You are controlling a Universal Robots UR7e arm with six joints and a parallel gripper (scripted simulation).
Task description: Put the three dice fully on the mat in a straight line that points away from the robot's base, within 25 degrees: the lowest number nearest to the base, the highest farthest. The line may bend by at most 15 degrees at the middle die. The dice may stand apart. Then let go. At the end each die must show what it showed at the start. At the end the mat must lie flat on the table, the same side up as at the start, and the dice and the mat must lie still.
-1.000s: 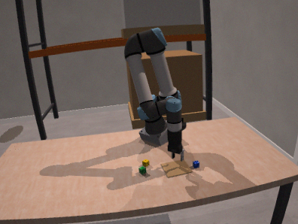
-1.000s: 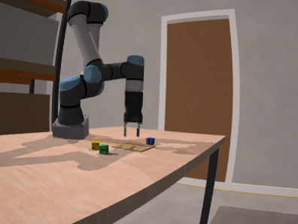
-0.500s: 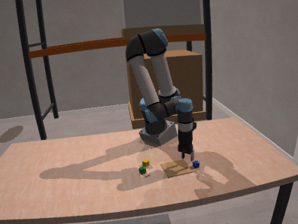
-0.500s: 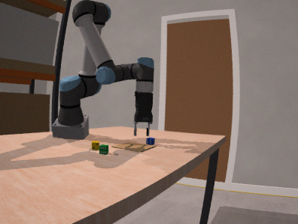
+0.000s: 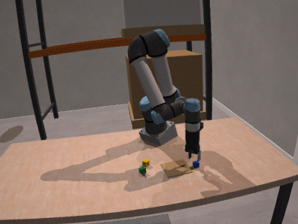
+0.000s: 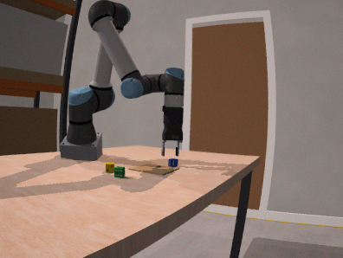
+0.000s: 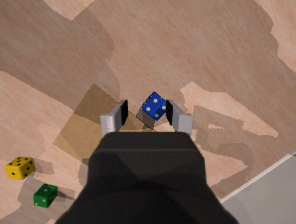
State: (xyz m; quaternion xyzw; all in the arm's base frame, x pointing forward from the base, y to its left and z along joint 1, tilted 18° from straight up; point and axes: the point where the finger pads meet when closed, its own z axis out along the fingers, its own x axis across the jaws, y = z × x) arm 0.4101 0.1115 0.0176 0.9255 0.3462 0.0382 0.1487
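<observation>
The blue die is 4 cm below my hand and 1 cm ahead of it. Round my hand: tan mat 10 cm to the right, 6 cm below, 1 cm behind; green die 29 cm to the right, 4 cm below, 4 cm behind; yellow die 25 cm to the right, 10 cm behind, 4 cm below.
</observation>
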